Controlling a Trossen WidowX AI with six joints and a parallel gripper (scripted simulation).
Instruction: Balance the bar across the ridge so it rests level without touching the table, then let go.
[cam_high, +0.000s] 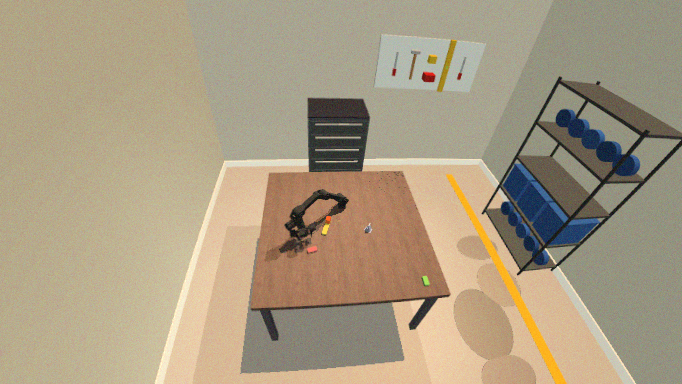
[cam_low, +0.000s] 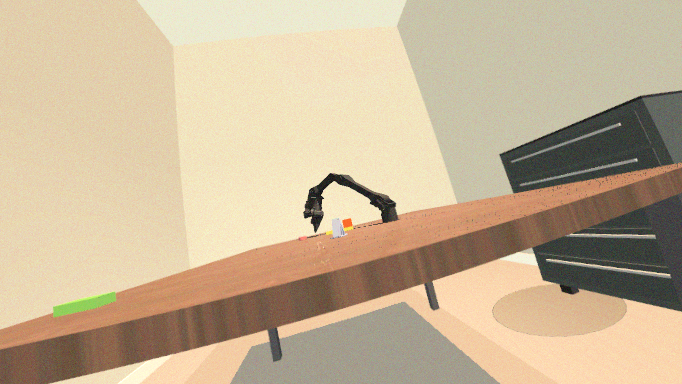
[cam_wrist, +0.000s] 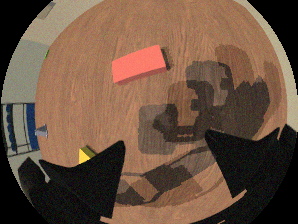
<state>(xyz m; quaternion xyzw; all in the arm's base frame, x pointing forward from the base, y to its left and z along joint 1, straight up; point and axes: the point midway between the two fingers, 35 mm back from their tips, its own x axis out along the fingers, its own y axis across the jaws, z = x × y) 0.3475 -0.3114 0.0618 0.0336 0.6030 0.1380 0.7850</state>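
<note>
My gripper tip is now 150 mm past the flat yellow bar, 160 mm to the right of it and 10 mm above it. Also, from my gripper tip: green block 380 mm ahead, 800 mm to the left, 20 mm below; then red block 80 mm ahead, 40 mm to the left, 20 mm below.
</note>
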